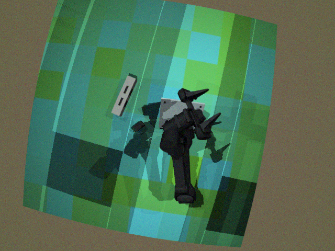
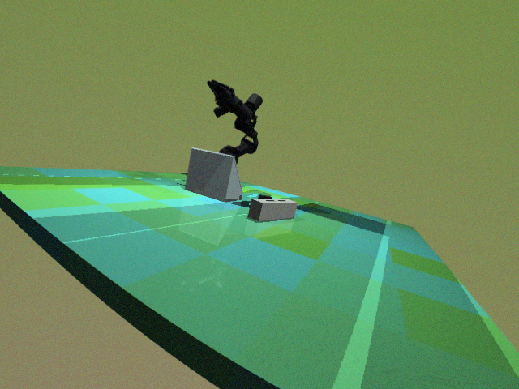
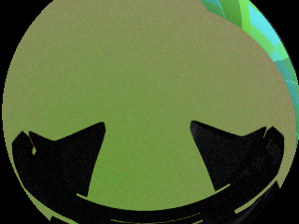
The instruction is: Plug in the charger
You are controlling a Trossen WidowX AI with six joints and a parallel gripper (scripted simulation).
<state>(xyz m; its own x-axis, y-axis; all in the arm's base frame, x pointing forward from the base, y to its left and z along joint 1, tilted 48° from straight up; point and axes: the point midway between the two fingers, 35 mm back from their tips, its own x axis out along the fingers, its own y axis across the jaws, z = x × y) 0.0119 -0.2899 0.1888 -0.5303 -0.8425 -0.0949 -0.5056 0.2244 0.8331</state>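
Right now my gripper tip is 270 mm short of the dark charger, 160 mm to the right of it and 410 mm above it.
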